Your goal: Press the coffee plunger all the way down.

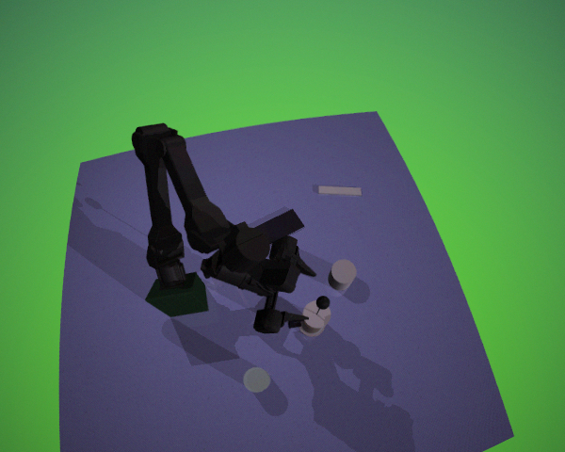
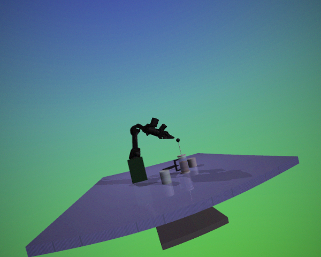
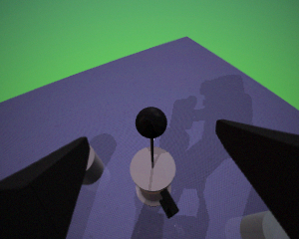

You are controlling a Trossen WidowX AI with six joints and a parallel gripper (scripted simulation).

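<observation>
My gripper tip is now 10 mm short of the coffee press, 10 mm to the left of it and 150 mm above it. Also, from my gripper tip: pale flat bar 250 mm ahead, 390 mm to the left, 270 mm below.
</observation>
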